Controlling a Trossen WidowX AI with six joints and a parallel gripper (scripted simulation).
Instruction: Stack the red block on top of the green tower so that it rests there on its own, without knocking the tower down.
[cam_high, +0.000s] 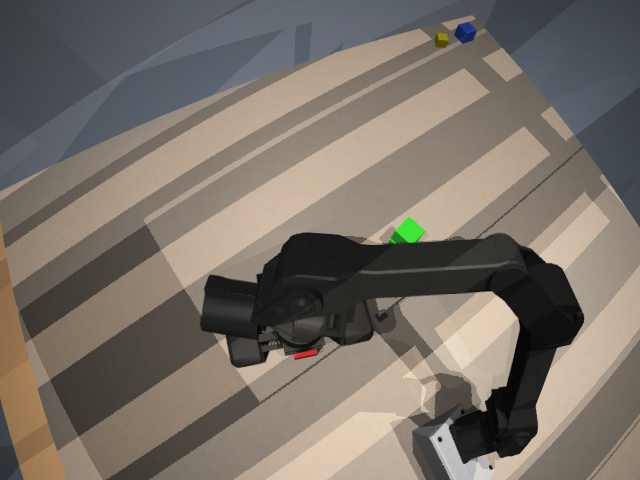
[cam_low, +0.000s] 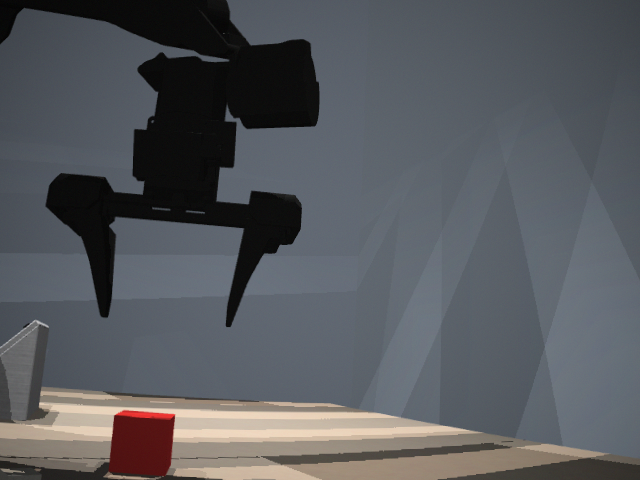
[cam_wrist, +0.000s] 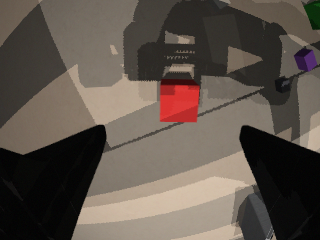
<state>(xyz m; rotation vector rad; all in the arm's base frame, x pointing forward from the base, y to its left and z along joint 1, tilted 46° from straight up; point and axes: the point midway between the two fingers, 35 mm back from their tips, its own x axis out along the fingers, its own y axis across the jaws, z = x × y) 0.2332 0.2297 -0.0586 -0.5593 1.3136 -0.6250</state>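
Right now my gripper tip is 1 cm to the left of the red block and 9 cm above it. Round my gripper tip: yellow block (59 cm ahead, 57 cm to the right, 9 cm below); blue block (60 cm ahead, 65 cm to the right, 9 cm below); small grey cube (16 cm to the right, 10 cm below).
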